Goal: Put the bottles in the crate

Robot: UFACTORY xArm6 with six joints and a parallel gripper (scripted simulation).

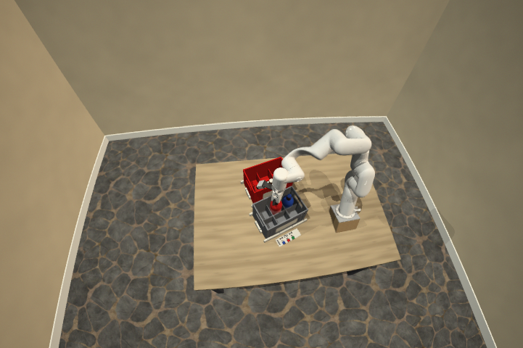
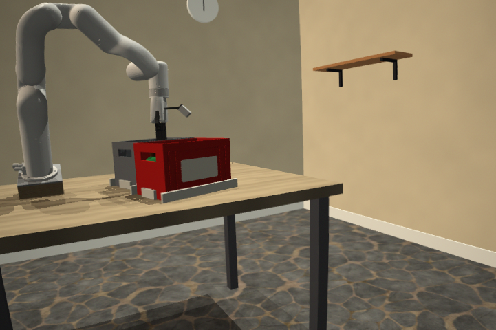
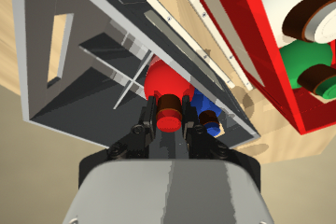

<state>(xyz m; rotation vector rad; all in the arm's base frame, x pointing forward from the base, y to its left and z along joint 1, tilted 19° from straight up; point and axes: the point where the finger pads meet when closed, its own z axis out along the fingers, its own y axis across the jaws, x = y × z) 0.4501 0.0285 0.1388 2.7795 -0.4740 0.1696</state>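
My gripper is now 3 cm past the grey crate, 4 cm to the right of it and 10 cm above it. From my hand the other things lie so: green-label bottle: 5 cm behind, 18 cm to the right, 10 cm below; then white-label bottle: 3 cm ahead, 15 cm to the right, 10 cm below; then blue bottle: 8 cm behind, 4 cm to the right, 10 cm below.
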